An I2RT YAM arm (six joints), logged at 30 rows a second.
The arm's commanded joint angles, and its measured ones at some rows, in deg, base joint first. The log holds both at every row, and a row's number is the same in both.
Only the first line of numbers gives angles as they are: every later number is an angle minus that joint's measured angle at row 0.
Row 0, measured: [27.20, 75.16, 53.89, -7.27, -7.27, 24.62]
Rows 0 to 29, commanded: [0.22, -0.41, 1.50, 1.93, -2.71, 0.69]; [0.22, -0.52, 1.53, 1.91, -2.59, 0.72]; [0.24, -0.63, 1.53, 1.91, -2.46, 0.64]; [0.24, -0.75, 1.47, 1.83, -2.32, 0.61]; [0.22, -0.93, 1.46, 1.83, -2.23, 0.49]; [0.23, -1.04, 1.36, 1.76, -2.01, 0.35]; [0.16, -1.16, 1.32, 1.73, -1.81, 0.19]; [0.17, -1.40, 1.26, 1.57, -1.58, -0.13]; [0.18, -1.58, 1.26, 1.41, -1.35, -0.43]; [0.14, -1.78, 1.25, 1.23, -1.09, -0.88]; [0.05, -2.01, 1.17, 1.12, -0.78, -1.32]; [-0.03, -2.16, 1.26, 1.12, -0.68, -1.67]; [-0.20, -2.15, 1.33, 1.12, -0.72, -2.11]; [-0.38, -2.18, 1.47, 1.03, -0.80, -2.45]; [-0.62, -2.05, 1.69, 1.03, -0.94, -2.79]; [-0.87, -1.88, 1.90, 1.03, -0.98, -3.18]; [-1.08, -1.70, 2.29, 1.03, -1.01, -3.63]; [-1.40, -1.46, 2.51, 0.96, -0.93, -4.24]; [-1.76, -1.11, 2.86, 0.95, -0.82, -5.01]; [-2.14, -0.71, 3.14, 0.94, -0.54, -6.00]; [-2.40, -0.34, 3.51, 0.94, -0.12, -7.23]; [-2.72, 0.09, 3.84, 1.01, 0.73, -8.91]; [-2.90, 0.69, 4.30, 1.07, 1.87, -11.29]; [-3.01, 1.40, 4.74, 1.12, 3.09, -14.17]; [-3.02, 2.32, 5.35, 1.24, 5.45, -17.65]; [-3.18, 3.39, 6.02, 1.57, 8.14, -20.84]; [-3.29, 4.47, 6.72, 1.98, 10.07, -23.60]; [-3.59, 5.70, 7.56, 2.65, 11.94, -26.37]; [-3.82, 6.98, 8.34, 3.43, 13.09, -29.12]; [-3.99, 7.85, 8.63, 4.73, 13.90, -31.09]
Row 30, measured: [-3.34, 6.27, 5.22, -1.31, 7.94, -20.74]
